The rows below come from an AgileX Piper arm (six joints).
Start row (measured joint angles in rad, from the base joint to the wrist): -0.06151 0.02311 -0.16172 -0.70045 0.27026 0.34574
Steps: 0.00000 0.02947 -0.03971 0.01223 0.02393 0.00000; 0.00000 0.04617 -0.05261 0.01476 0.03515 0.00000; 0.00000 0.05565 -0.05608 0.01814 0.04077 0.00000; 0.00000 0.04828 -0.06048 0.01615 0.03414 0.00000; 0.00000 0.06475 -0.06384 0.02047 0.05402 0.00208; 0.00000 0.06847 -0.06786 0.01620 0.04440 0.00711; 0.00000 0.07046 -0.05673 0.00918 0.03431 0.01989; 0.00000 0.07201 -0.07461 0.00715 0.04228 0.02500; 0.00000 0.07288 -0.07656 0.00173 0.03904 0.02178; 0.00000 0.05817 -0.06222 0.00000 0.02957 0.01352; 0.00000 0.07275 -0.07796 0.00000 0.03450 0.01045; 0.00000 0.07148 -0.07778 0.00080 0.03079 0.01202; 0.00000 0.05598 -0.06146 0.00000 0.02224 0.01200; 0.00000 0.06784 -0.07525 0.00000 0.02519 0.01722; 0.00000 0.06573 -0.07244 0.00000 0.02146 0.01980; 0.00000 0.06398 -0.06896 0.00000 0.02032 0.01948; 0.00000 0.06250 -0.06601 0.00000 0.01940 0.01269; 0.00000 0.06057 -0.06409 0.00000 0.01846 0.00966; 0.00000 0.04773 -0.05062 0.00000 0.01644 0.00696
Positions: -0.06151 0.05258 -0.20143 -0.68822 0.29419 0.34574; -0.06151 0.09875 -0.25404 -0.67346 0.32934 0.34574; -0.06151 0.15440 -0.31012 -0.65532 0.37011 0.34574; -0.06151 0.20268 -0.37060 -0.63917 0.40425 0.34574; -0.06151 0.26743 -0.43444 -0.61870 0.45827 0.34782; -0.06151 0.33590 -0.50230 -0.60250 0.50267 0.35493; -0.06151 0.40636 -0.55903 -0.59332 0.53698 0.37482; -0.06151 0.47837 -0.63364 -0.58617 0.57926 0.39982; -0.06151 0.55125 -0.71020 -0.58444 0.61830 0.42160; -0.06151 0.60942 -0.77242 -0.58444 0.64787 0.43512; -0.06151 0.68217 -0.85038 -0.58444 0.68237 0.44557; -0.06151 0.75365 -0.92816 -0.58364 0.71316 0.45759; -0.06151 0.80963 -0.98962 -0.58364 0.73540 0.46959; -0.06151 0.87747 -1.06487 -0.58364 0.76059 0.48681; -0.06151 0.94320 -1.13731 -0.58364 0.78205 0.50661; -0.06151 1.00718 -1.20627 -0.58364 0.80237 0.52609; -0.06151 1.06968 -1.27228 -0.58364 0.82177 0.53878; -0.06151 1.13025 -1.33637 -0.58364 0.84023 0.54844; -0.06151 1.17798 -1.38699 -0.58364 0.85667 0.55540
